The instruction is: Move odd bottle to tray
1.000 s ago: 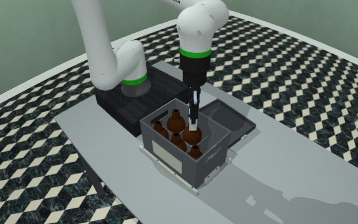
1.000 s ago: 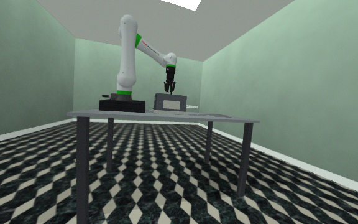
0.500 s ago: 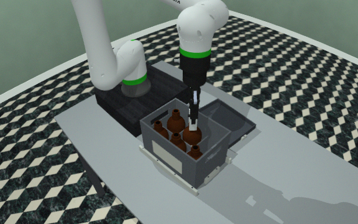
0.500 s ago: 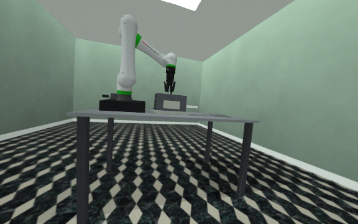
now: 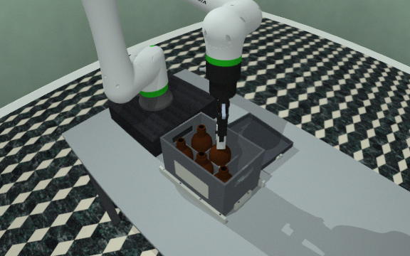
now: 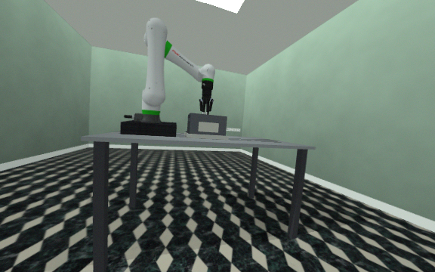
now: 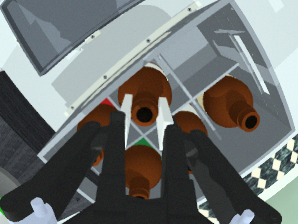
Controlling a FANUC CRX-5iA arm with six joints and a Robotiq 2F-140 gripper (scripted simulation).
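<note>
Right now the crate is 10 mm ahead of my hand, 40 mm to the right of it and 90 mm below it. Also, from my hand: glass bottle (80 mm behind, 20 mm to the right, 90 mm below); then brown bottle (20 mm ahead, 90 mm to the right, 90 mm below); then dark grey tray (50 mm behind, 220 mm to the left, 160 mm below).
</note>
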